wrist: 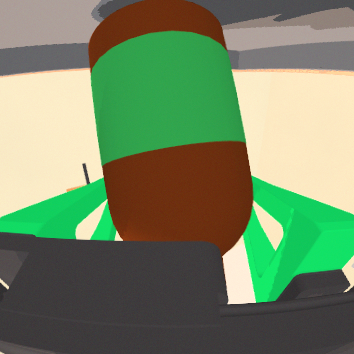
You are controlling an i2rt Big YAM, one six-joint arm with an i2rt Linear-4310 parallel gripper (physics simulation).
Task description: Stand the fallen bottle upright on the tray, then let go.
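Frame: origin at the arm's base, x back, y left, z down, level; millimetres.
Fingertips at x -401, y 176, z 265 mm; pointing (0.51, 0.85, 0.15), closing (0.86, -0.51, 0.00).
Note:
Pixels of each thing's middle, then the offset from my fingertips to it. "spot": a spot on its surface instead.
- brown bottle, body centre: (177,178) dz +11, dx -12, dy -19 mm
- wide green label band, surface spot: (167,95) spot: dz +54, dx -25, dy -34 mm
The brown bottle (175,195) with a wide green label band (167,95) fills the middle of the wrist view, leaning slightly to the left in the picture. My gripper (178,178) is shut on the bottle, with one bright green finger showing on each side of it. The fingertips are hidden behind the bottle. The lower end of the bottle in the picture is partly covered by the dark gripper housing (115,285). I cannot make out the tray for certain in this view.
A broad cream surface (45,125) lies behind the bottle, with a thin orange far edge. Beyond it are grey bands and dark grey shapes. A small orange item (76,189) and a thin dark stick (86,173) show left of the bottle.

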